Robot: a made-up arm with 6 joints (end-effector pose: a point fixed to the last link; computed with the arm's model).
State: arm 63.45 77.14 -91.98 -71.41 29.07 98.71
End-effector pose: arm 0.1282 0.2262 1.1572 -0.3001 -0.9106 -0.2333 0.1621
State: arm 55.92 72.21 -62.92 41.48 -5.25 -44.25
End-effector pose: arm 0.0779 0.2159 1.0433 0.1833 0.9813 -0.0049 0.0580
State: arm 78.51 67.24 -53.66 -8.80 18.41 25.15
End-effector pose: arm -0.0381 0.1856 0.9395 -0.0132 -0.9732 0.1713 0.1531
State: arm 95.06 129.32 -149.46 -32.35 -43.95 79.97
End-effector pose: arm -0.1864 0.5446 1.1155 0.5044 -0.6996 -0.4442 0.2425
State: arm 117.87 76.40 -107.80 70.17 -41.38 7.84
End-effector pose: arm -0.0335 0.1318 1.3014 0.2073 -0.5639 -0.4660 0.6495
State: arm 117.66 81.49 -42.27 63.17 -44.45 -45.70
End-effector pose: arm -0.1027 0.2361 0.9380 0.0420 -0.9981 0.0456 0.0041
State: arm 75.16 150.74 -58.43 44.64 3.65 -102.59
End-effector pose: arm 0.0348 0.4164 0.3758 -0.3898 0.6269 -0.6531 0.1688
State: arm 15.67 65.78 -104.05 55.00 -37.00 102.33
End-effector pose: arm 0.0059 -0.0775 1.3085 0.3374 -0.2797 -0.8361 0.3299
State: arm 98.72 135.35 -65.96 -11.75 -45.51 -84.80
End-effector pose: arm -0.1778 0.5586 0.6115 -0.3310 0.6087 -0.0894 0.7155
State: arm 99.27 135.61 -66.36 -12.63 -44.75 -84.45
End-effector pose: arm -0.1847 0.5576 0.6078 -0.3407 0.6030 -0.0863 0.7162
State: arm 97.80 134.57 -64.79 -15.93 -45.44 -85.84
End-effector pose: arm -0.1737 0.5517 0.6142 -0.3448 0.5818 -0.0768 0.7326
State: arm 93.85 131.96 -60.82 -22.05 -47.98 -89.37
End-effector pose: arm -0.1426 0.5372 0.6322 -0.3419 0.5425 -0.0588 0.7651
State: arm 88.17 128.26 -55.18 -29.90 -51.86 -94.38
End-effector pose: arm -0.1021 0.5118 0.6576 -0.3340 0.4924 -0.0347 0.8030
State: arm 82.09 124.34 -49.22 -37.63 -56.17 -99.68
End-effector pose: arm -0.0654 0.4791 0.6839 -0.3228 0.4450 -0.0095 0.8353
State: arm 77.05 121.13 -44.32 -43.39 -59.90 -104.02
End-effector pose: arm -0.0405 0.4490 0.7053 -0.3102 0.4118 0.0097 0.8568
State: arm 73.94 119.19 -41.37 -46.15 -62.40 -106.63
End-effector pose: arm -0.0267 0.4303 0.7190 -0.2979 0.3972 0.0182 0.8679
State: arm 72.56 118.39 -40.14 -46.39 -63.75 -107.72
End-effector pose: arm -0.0194 0.4235 0.7258 -0.2869 0.3964 0.0171 0.8719
